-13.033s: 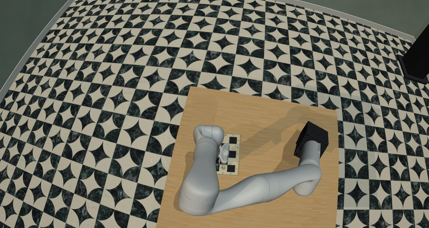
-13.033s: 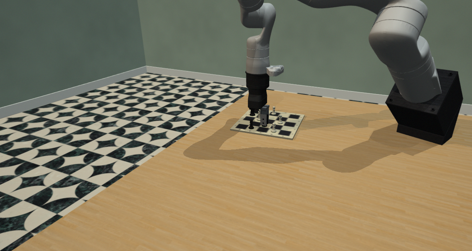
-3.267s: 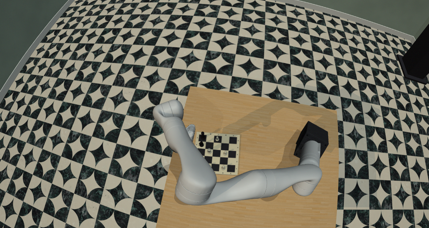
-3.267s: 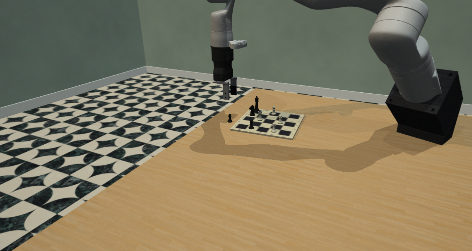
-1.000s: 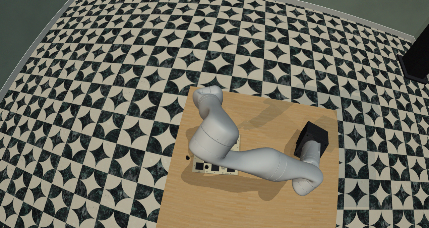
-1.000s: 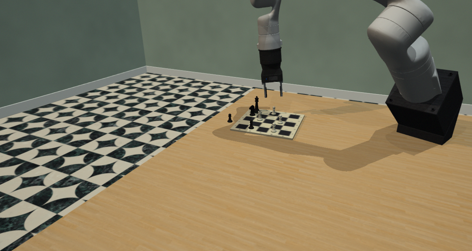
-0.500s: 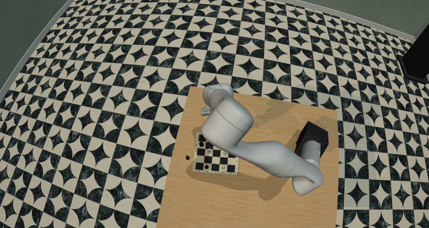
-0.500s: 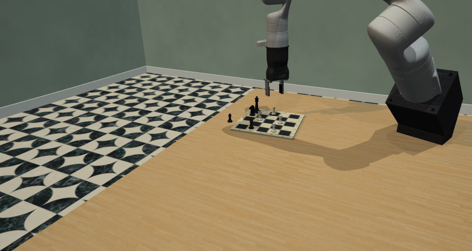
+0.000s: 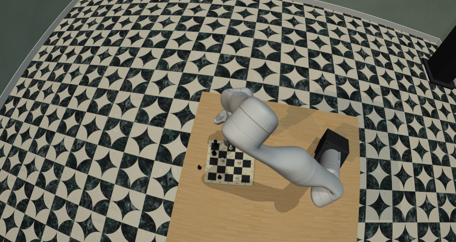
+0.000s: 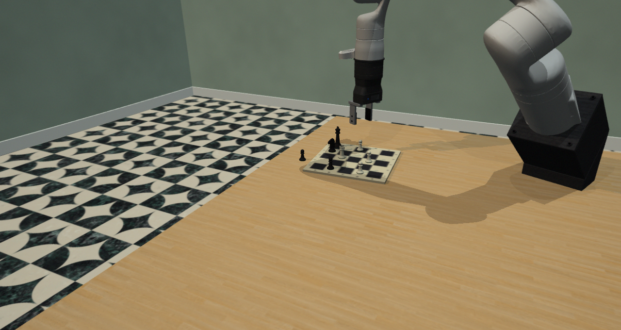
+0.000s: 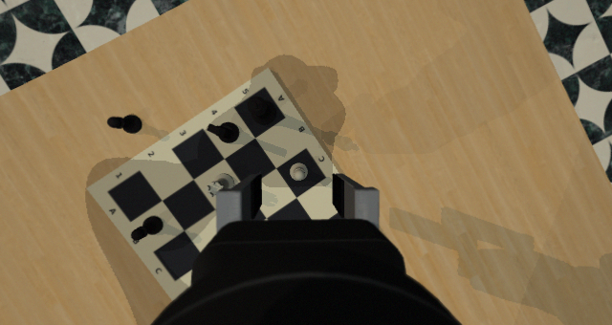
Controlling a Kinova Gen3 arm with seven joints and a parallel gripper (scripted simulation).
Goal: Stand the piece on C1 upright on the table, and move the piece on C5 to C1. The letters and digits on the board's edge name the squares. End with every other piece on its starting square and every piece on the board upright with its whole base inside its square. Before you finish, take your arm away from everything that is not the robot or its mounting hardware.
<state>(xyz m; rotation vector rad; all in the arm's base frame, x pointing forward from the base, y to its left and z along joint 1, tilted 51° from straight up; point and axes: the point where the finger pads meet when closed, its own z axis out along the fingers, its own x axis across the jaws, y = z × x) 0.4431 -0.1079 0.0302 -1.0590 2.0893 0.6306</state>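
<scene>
My gripper is now 70 mm short of the black king and 70 mm above it. The rest, counted from my hand: black knight 70 mm ahead, 40 mm to the left, 90 mm below; chessboard 10 mm behind, 70 mm to the left, 110 mm below.
</scene>
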